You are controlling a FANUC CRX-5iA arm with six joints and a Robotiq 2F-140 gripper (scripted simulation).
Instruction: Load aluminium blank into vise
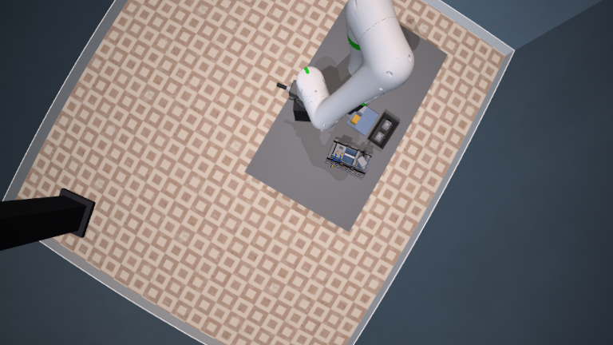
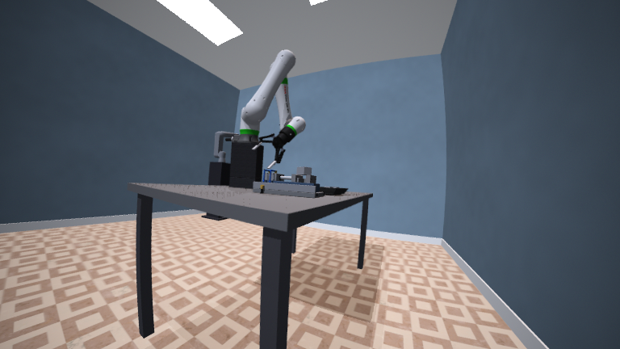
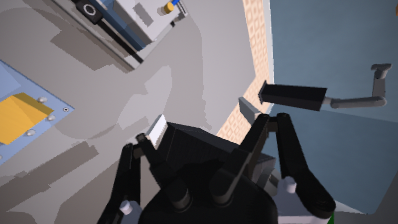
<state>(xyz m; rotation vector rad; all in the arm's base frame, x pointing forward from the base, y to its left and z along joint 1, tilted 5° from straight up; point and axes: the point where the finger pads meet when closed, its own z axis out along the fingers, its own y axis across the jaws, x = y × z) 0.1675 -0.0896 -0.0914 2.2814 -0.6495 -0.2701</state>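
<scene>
The brass blank lies 180 mm ahead of my hand, 160 mm to the left of it and 160 mm below it.
</scene>
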